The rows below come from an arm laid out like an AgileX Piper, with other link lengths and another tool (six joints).
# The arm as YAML. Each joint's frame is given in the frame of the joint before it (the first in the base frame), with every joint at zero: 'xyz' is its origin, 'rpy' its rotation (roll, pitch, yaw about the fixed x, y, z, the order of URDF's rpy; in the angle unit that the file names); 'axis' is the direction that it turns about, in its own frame. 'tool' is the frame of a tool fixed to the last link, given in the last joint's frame.
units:
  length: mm
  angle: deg
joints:
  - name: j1
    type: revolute
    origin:
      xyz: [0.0, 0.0, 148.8]
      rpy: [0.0, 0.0, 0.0]
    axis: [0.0, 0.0, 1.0]
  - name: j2
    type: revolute
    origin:
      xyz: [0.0, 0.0, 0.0]
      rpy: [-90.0, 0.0, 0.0]
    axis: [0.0, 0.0, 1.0]
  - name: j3
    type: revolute
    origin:
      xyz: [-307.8, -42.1, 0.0]
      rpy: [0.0, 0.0, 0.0]
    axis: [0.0, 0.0, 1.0]
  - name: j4
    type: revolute
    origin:
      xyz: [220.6, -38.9, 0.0]
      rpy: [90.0, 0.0, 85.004]
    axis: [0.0, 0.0, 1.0]
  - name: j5
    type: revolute
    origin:
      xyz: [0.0, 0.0, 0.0]
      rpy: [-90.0, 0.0, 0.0]
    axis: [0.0, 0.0, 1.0]
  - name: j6
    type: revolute
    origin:
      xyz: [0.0, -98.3, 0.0]
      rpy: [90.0, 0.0, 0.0]
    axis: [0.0, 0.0, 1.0]
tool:
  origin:
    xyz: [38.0, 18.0, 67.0]
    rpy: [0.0, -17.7, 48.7]
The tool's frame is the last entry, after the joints.
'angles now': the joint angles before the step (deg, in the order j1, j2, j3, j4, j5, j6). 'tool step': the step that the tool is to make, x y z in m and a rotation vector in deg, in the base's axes. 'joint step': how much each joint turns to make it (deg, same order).
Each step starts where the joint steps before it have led.
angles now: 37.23 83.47 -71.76 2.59 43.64 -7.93
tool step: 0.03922 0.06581 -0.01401 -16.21 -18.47 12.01
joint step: 14.51 12.61 -9.08 -31.63 -3.80 10.33
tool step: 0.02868 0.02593 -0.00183 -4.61 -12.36 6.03
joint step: 2.48 4.70 -1.17 -18.26 -6.24 6.39
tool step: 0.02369 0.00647 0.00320 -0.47 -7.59 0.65
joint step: -0.59 2.24 -0.07 -15.14 -3.25 10.15
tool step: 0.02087 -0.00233 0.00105 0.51 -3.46 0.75
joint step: -2.56 1.22 0.00 -7.76 -3.78 5.10
